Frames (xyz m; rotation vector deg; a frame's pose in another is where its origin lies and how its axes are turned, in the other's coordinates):
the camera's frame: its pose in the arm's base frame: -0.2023 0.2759 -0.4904 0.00 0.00 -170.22
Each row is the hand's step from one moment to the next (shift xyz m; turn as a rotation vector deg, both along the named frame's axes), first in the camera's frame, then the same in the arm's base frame.
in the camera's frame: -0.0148 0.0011 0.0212 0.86 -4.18 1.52
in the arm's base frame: 0.0148 0.0014 0.0212 -1.56 3.97 1.52
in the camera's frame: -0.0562 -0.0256 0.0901 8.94 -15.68 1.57
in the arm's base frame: 0.0510 0.0348 0.0901 -11.47 13.93 1.57
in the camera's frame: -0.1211 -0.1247 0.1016 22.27 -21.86 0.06
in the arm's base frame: 0.0982 0.1435 0.1016 -25.66 17.76 0.06
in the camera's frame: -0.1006 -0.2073 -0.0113 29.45 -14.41 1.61
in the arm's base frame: 0.0639 0.2214 -0.0113 -31.47 9.20 1.61
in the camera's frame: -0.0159 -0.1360 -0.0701 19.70 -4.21 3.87
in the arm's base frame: -0.0074 0.1367 -0.0701 -20.13 0.80 3.87
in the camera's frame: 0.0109 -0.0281 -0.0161 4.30 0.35 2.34
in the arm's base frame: -0.0155 0.0258 -0.0161 -4.18 -1.08 2.34
